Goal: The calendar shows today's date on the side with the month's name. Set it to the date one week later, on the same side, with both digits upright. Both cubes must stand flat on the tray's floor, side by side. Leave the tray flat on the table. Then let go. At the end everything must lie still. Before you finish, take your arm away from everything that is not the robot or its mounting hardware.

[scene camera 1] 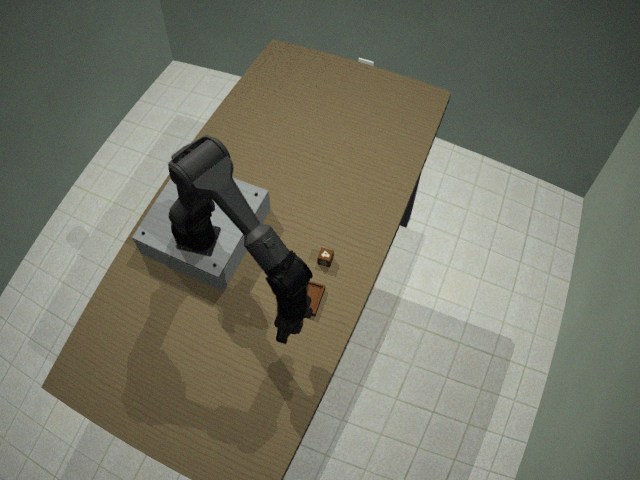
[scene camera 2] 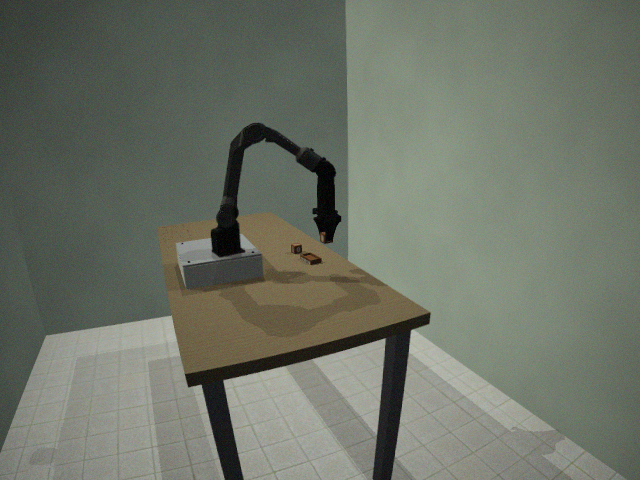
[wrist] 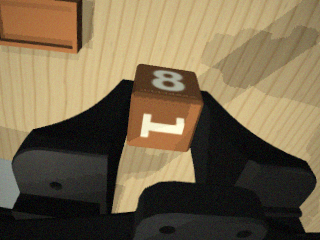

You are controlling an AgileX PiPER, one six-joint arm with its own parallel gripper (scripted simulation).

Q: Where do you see a cube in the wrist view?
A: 166,103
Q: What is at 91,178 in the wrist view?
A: The gripper.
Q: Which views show the gripper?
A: Scene camera 1, scene camera 2 and the wrist view: all of them.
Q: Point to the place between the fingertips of the gripper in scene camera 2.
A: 326,239
